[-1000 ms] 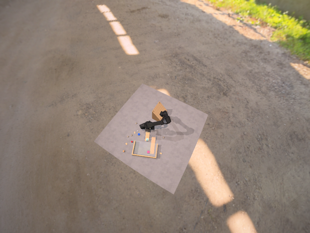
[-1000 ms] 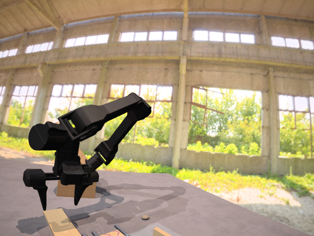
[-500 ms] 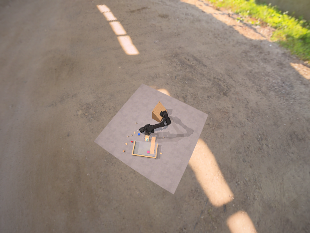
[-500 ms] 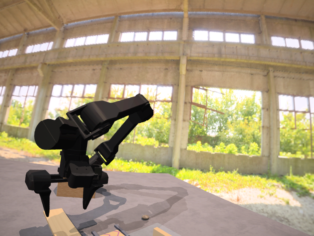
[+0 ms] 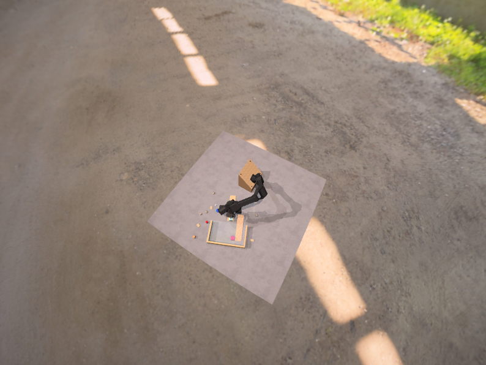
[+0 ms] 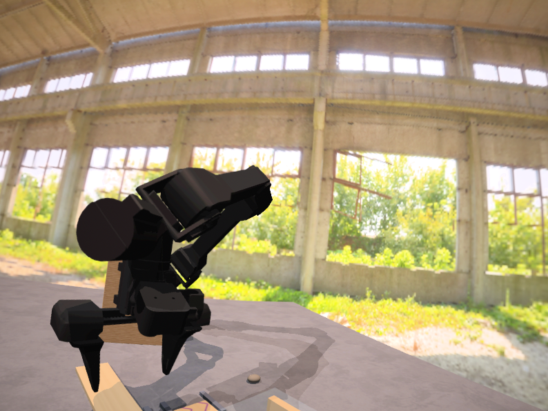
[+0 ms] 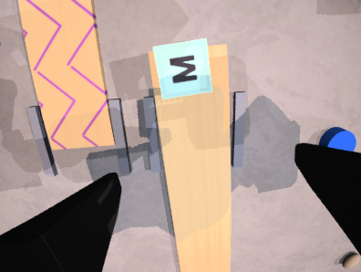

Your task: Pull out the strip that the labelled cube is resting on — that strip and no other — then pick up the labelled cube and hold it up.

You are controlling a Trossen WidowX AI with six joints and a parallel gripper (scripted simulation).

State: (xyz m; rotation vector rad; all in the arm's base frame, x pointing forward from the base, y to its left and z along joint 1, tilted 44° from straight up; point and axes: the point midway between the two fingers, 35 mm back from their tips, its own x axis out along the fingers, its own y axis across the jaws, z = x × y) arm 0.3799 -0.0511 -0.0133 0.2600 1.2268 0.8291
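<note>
My gripper tip is 130 mm to the left of the blue piece, 60 mm above it and 20 mm short of it. From my gripper tip the other things lie so: red piece 160 mm to the right, 160 mm ahead, 60 mm below.
</note>
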